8 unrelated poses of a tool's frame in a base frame.
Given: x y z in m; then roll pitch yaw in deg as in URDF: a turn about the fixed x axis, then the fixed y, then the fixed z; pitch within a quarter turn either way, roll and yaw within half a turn.
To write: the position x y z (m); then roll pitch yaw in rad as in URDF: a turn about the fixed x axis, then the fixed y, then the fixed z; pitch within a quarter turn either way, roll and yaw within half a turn. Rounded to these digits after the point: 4 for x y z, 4 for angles.
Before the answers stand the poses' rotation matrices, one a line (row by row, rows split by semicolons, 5 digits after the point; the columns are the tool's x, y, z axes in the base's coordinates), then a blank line. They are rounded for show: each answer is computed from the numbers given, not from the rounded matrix.
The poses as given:
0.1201, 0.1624, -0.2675, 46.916, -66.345, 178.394
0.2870, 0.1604, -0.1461, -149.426, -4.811, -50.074
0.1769, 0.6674, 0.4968, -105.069, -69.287, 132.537
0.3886, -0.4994, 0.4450, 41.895, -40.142, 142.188
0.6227, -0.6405, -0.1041, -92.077, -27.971, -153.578
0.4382, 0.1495, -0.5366, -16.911, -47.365, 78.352
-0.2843, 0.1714, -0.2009, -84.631, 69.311, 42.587
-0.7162, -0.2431, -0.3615, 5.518, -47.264, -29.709
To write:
-0.40107 0.64958 0.64590; 0.01124 -0.70155 0.71253; 0.91598 0.29304 0.27407
0.63954 -0.63288 0.43641; -0.76417 -0.58529 0.27108; 0.08387 -0.50686 -0.85794
-0.23912 -0.41906 -0.87591; 0.26061 0.84128 -0.47364; 0.93536 -0.34152 -0.09195
-0.60394 -0.11625 0.78851; 0.46866 -0.85200 0.23335; 0.64468 0.51047 0.56903
-0.79093 -0.43588 0.42946; -0.39300 -0.17611 -0.90252; 0.46902 -0.88260 -0.03201
0.13675 -0.89385 -0.42701; 0.66338 0.40276 -0.63065; 0.73568 -0.19702 0.64804
0.26011 -0.74907 -0.60929; 0.23908 -0.56140 0.79226; -0.93551 -0.35175 0.03306
0.58942 0.43195 -0.68264; -0.33632 0.89953 0.27880; 0.73449 0.06526 0.67548

0.1201, 0.1624, -0.2675, 0.8188, -1.1579, 3.1136
0.2870, 0.1604, -0.1461, -2.6080, -0.0840, -0.8740
0.1769, 0.6674, 0.4968, -1.8338, -1.2093, 2.3132
0.3886, -0.4994, 0.4450, 0.7312, -0.7006, 2.4816
0.6227, -0.6405, -0.1041, -1.6070, -0.4882, -2.6804
0.4382, 0.1495, -0.5366, -0.2952, -0.8267, 1.3675
-0.2843, 0.1714, -0.2009, -1.4771, 1.2097, 0.7433
-0.7162, -0.2431, -0.3615, 0.0963, -0.8249, -0.5185

